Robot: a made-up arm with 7 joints.
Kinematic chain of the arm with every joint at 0, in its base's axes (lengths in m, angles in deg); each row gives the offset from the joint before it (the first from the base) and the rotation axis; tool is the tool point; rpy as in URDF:
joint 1: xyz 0 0 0.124 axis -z
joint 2: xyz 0 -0.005 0.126 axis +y
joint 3: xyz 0 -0.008 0.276 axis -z
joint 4: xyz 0 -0.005 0.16 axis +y
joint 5: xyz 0 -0.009 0.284 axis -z
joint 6: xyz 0 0 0.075 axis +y
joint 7: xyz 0 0 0.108 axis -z
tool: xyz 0 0 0 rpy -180 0 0
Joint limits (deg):
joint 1: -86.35..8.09
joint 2: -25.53..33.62
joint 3: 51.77..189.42
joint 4: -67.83..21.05
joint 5: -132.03..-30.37
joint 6: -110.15..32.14
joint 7: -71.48..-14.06
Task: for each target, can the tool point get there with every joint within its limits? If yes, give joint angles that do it. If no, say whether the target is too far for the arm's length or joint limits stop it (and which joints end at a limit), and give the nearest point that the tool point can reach.
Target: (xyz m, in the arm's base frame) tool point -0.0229 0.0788 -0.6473
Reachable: no: joint limits stop it (at a limit: joint 1, joint 2, joint 4, joint 5) | nearest point 0.0230 0.5545 0.4551 | short by 1.202 m
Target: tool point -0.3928 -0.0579 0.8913
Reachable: yes | joints -49.99 -12.83 82.38 -55.34 -114.27 -75.12 -44.95
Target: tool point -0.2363 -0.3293 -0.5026
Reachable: no: joint limits stop it (at a limit: joint 2, joint 3, joint 4, joint 5) | nearest point -0.2916 -0.4064 0.5664 | short by 1.073 m
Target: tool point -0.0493 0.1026 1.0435
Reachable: yes | joints -22.30 -0.07 157.83 -3.04 -77.48 -89.84 -53.31
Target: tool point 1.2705 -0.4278 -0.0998
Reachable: no: too far | nearest point 0.6675 -0.1430 0.4830 | short by 0.886 m
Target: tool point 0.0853 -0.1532 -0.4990
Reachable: no: joint limits stop it (at a limit: joint 1, joint 2, joint 3, joint 4, joint 5) | nearest point 0.5468 -0.0806 0.4559 | short by 1.063 m
